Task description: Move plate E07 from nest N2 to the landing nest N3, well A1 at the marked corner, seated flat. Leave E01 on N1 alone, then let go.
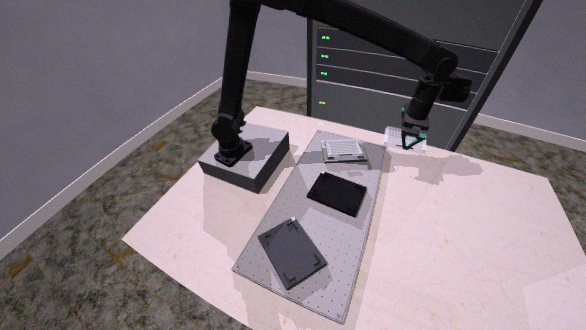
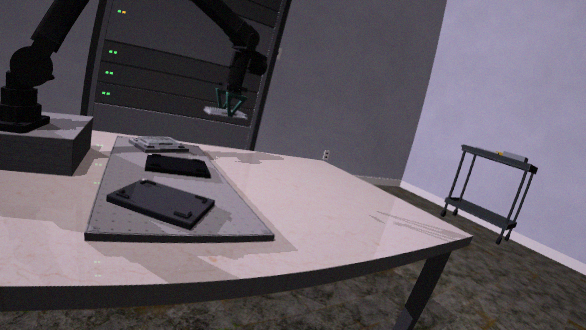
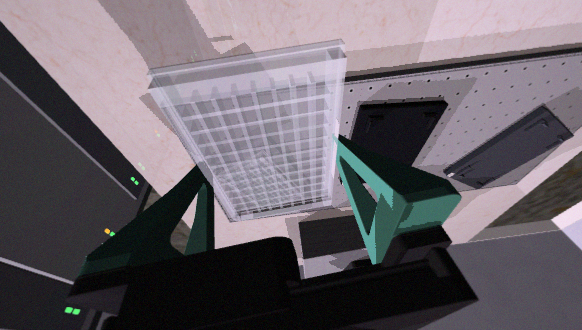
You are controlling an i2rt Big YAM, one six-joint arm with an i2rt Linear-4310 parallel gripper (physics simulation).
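Clear plate E07 (image 1: 392, 136) (image 2: 214, 111) (image 3: 260, 120) is held in the air beyond the pegboard's far right corner. My gripper (image 1: 413, 141) (image 2: 228, 110) (image 3: 270, 153) is shut on it, with one green finger at each long side. Plate E01 (image 1: 344, 148) (image 2: 157, 141) sits on nest N1 at the board's far end. Black nest N2 (image 1: 337, 194) (image 2: 177, 165) (image 3: 397, 127) is bare in the middle. Dark grey nest N3 (image 1: 292, 252) (image 2: 160, 202) (image 3: 515, 145) is bare at the near end, turned at an angle, with a white mark at one corner. E07's well labels are unreadable.
The nests stand on a perforated board (image 1: 320, 302) (image 2: 235, 222) (image 3: 505, 82). The arm's base stands on a grey block (image 1: 272, 137) (image 2: 40, 155) left of it. A dark rack cabinet (image 1: 360, 105) (image 2: 170, 122) (image 3: 40, 165) rises behind the table. A cart (image 2: 480, 213) stands far right.
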